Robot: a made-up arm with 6 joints.
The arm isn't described. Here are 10 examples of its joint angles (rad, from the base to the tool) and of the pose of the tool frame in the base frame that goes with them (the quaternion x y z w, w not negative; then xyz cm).
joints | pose
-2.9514 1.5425 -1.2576 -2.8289 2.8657 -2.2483 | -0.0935 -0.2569 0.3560 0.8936 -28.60 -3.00 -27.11
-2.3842 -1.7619 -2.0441 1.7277 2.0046 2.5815 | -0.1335 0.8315 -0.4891 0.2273 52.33 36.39 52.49
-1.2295 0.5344 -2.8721 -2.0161 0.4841 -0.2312 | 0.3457 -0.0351 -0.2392 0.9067 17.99 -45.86 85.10
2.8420 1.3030 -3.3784 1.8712 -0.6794 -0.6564 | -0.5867 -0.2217 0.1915 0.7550 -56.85 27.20 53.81
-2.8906 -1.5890 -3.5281 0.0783 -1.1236 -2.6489 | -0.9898 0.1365 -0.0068 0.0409 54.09 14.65 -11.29
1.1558 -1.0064 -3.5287 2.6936 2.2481 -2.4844 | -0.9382 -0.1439 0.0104 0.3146 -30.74 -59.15 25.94
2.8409 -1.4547 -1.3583 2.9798 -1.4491 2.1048 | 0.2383 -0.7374 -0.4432 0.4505 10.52 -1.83 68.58
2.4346 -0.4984 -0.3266 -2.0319 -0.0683 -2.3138 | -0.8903 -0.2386 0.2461 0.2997 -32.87 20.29 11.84
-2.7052 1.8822 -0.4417 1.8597 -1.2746 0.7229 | -0.2530 -0.5656 -0.6826 0.3876 16.12 17.28 -3.35
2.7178 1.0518 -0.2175 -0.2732 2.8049 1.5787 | -0.2460 -0.0682 0.6192 0.7425 7.70 -1.01 -1.25
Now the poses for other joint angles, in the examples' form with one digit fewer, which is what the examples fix.
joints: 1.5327 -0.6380 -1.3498 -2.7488 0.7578 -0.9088
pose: -0.127 0.216 0.402 0.881 1.8 37.3 75.5
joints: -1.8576 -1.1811 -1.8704 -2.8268 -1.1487 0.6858
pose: 0.525 0.245 -0.332 0.745 7.6 15.3 78.5
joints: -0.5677 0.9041 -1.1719 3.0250 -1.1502 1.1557
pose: -0.656 -0.621 0.160 0.397 27.5 -18.9 -10.9
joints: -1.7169 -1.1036 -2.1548 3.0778 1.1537 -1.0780
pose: -0.201 -0.558 -0.797 0.111 6.1 39.5 88.9
